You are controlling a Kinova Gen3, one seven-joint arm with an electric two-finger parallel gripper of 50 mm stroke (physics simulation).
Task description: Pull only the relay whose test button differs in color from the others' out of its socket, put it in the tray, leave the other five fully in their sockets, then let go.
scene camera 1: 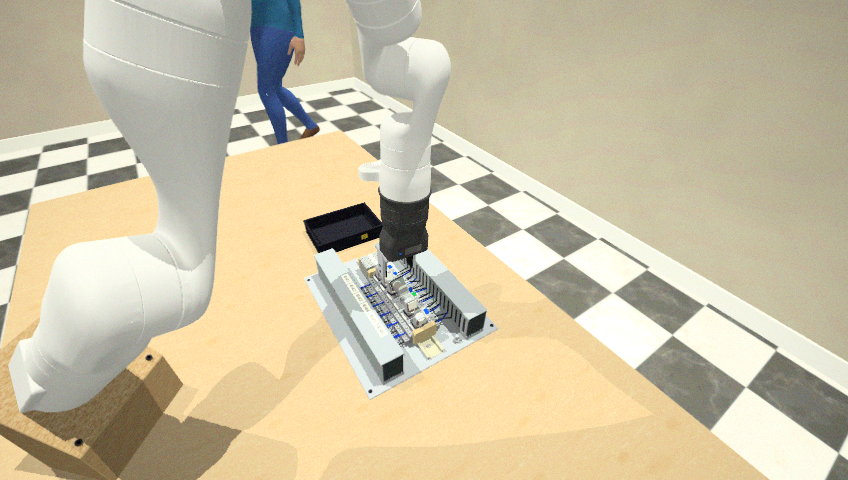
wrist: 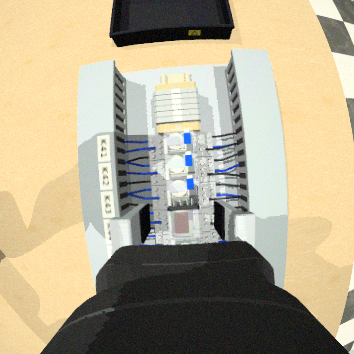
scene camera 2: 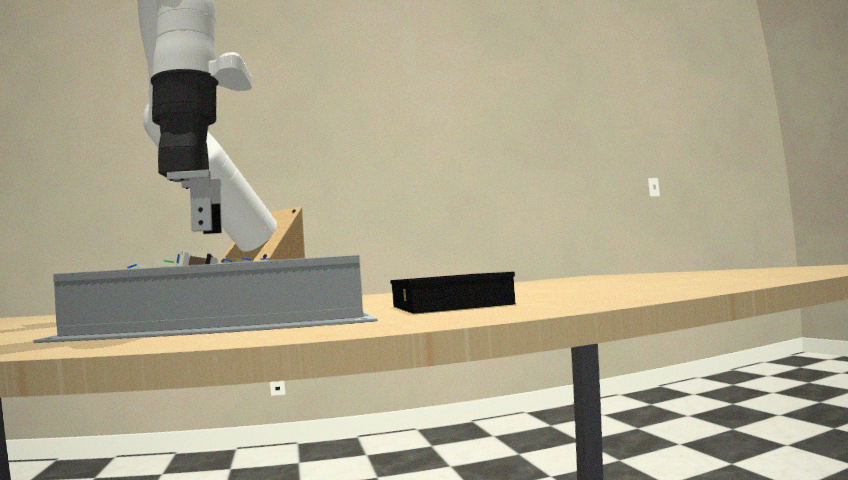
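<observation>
My gripper is open and empty, pointing down above the relay row, with a finger on each side of the fourth relay from the tray end. That relay shows its reddish coil window facing up and looks tipped on its side, with dark contacts beside it. Three relays with blue buttons stand in the row toward the tray. A green button shows farther down the row in scene camera 1; my gripper hides that part in the wrist view. The black tray stands beyond the panel.
Tall grey wire ducts flank the relays on both sides, with blue and black wires reaching inward. A terminal block stands at the tray end. A cream end piece stands at the other end. A person is beyond the table.
</observation>
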